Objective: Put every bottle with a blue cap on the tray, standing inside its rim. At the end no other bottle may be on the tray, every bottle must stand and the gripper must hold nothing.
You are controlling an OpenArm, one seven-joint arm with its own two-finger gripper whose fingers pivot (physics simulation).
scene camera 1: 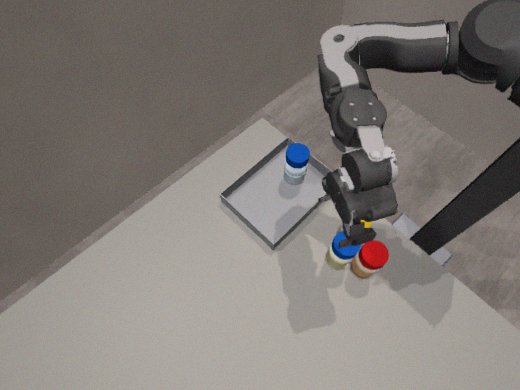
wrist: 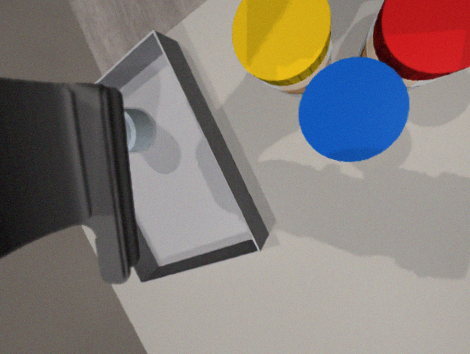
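A blue-capped bottle (scene camera 1: pixel 297 162) stands inside the tray (scene camera 1: pixel 247 221) (wrist: pixel 216 142), near its far corner; in the wrist view part of its clear body (wrist: pixel 141 129) shows beside a finger. A second blue-capped bottle (scene camera 1: pixel 338 260) (wrist: pixel 354 109) stands on the table outside the tray, close to a red-capped bottle (scene camera 1: pixel 373 255) (wrist: pixel 429 35) and a yellow-capped bottle (scene camera 1: pixel 366 224) (wrist: pixel 281 37). My gripper (scene camera 1: pixel 341 218) is open and empty above this group. It partly covers the second blue cap and hides most of the yellow-capped bottle in the scene view.
The red-capped and yellow-capped bottles stand right against or very near the second blue-capped one, on the side away from the tray's front corner. The tray's raised rim lies between the two blue-capped bottles. The table edge (scene camera 1: pixel 452 274) runs behind the group.
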